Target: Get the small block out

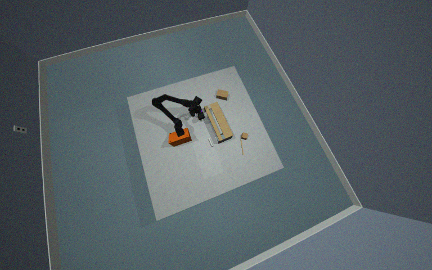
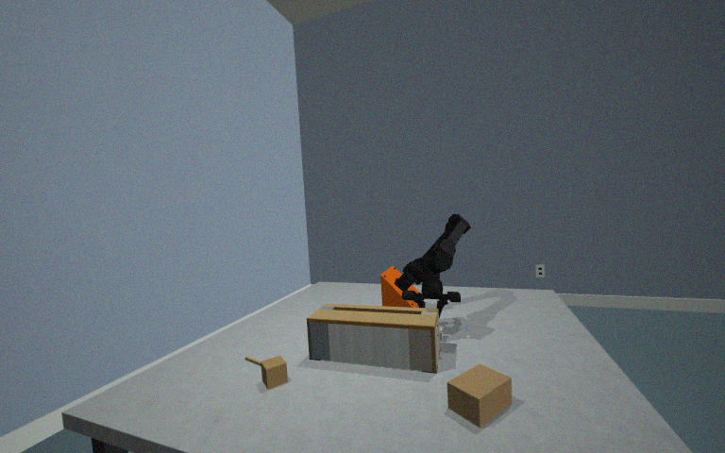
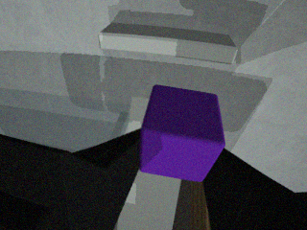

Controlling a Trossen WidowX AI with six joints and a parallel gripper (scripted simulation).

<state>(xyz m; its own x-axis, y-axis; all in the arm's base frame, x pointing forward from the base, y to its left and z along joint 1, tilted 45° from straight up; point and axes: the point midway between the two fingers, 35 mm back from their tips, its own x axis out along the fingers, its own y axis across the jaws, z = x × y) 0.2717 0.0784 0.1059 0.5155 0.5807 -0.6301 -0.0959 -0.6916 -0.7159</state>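
The purple block is 1 cm behind my gripper tip and 1 cm above it. From my gripper tip the other things lie so: box: 16 cm to the right, 6 cm ahead, 1 cm below.
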